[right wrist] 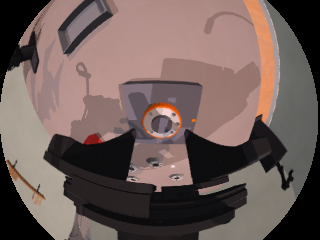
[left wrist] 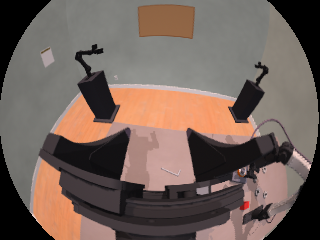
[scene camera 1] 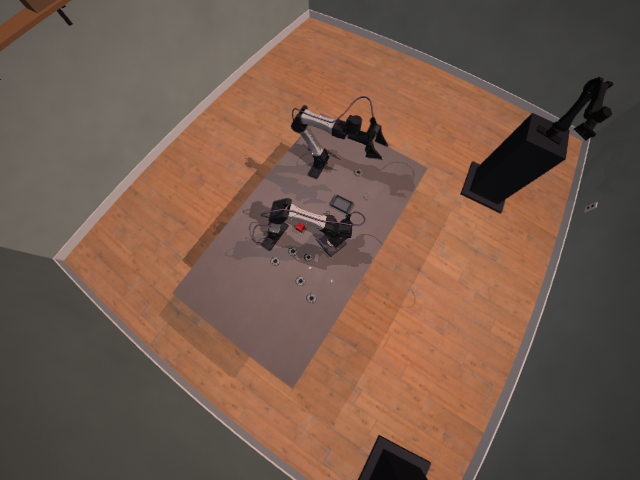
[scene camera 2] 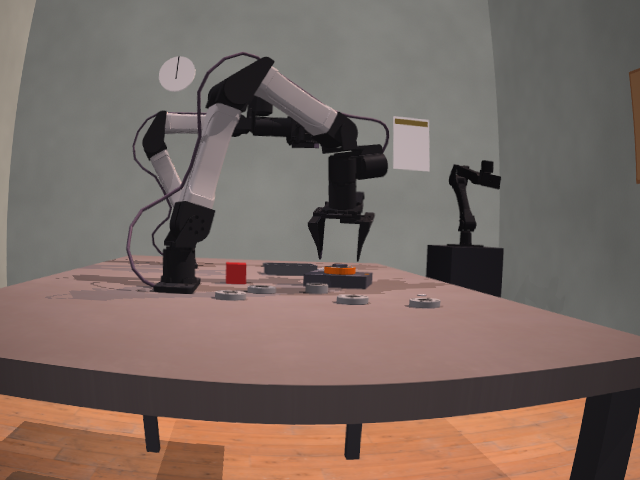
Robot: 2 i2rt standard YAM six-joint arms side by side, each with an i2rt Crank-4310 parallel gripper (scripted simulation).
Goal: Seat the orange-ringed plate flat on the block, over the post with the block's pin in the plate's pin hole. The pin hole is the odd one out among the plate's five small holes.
Note:
In view: my left gripper (scene camera 2: 323, 144), my right gripper (scene camera 2: 339, 259), a dark block (scene camera 2: 360, 280) and an orange-ringed plate (right wrist: 157, 109).
The dark block is seen too in the right wrist view (right wrist: 138, 95). My left gripper also shows in the left wrist view (left wrist: 158, 129). My right gripper shows as well in the right wrist view (right wrist: 160, 130).

